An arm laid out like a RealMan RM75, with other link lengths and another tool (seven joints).
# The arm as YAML. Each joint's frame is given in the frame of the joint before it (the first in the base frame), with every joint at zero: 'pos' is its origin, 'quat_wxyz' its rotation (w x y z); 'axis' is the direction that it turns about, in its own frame. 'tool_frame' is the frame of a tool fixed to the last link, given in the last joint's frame.
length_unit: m
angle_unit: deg
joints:
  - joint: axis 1
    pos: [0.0, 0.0, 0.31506]
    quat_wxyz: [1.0, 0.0, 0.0, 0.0]
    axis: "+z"
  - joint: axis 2
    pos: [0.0, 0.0, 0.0]
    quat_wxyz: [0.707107, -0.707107, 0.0, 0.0]
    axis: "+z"
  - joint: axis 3
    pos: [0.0, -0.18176, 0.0]
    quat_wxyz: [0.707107, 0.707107, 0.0, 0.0]
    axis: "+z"
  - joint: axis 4
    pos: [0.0, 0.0, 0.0]
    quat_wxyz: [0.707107, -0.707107, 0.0, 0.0]
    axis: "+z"
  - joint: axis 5
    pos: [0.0, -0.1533, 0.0]
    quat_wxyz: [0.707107, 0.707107, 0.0, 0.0]
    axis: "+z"
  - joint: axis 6
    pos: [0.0, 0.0, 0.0]
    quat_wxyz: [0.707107, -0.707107, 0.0, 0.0]
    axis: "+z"
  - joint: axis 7
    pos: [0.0, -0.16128, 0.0]
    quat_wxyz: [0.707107, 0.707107, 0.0, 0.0]
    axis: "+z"
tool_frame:
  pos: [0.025, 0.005, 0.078]
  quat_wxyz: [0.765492, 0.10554, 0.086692, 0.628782]
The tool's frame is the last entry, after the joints.
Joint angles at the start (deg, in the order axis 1, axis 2, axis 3, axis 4, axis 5, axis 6, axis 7):
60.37 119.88 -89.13 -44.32 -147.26 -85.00 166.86
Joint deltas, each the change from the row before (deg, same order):
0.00 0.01 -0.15 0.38 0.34 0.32 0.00
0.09 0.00 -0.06 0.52 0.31 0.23 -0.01
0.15 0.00 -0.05 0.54 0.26 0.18 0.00
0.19 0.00 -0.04 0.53 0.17 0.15 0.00
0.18 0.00 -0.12 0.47 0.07 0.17 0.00
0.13 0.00 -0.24 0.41 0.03 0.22 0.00
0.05 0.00 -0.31 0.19 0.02 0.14 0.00
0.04 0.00 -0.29 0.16 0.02 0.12 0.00
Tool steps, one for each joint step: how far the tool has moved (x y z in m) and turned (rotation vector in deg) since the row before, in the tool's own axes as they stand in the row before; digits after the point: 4 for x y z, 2 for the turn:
0.0008 0.0003 0.0010 -0.04 0.26 0.07
0.0008 -0.0001 0.0009 0.07 0.31 0.11
0.0007 -0.0002 0.0008 0.13 0.26 0.10
0.0004 -0.0003 0.0007 0.16 0.17 0.09
-0.0001 -0.0004 0.0007 0.19 0.00 0.05
-0.0004 -0.0005 0.0009 0.21 -0.12 0.01
-0.0004 -0.0005 0.0007 0.19 -0.18 -0.08
-0.0004 -0.0004 0.0006 0.17 -0.17 -0.08

